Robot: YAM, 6 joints.
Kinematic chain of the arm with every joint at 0, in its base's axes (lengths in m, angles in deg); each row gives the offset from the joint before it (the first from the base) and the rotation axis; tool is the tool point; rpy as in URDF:
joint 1: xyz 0 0 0.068 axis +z
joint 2: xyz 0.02 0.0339 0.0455 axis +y
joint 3: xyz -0.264 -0.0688 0 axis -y
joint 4: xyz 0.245 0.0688 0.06 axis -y
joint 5: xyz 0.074 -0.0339 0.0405 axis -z
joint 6: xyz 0.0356 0 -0.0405 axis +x
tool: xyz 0 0 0 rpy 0 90 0
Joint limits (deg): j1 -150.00..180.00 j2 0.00..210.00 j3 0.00..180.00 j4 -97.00..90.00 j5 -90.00..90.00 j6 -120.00..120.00
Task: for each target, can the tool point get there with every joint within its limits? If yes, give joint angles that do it. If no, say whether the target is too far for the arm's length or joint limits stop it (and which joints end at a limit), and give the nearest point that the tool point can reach.
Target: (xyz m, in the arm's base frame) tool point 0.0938 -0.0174 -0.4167
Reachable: no: joint limits stop it (at a limit: joint 2) | nearest point 0.1167 -0.0216 -0.3562 | short by 0.065 m
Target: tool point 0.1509 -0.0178 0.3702
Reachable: yes | joints -9.33 35.69 37.97 15.36 -11.20 -55.33
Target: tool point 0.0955 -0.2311 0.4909
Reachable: yes | joints -69.73 72.32 94.55 -34.13 -15.50 -82.85
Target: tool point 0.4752 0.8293 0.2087
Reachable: no: too far | nearest point 0.3195 0.5576 0.1768 | short by 0.315 m
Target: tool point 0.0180 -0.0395 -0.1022
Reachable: yes | joints -109.26 175.53 24.76 14.42 -57.55 33.79
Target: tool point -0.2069 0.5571 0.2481
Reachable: yes | joints 112.82 153.46 152.23 -21.38 45.43 -38.12
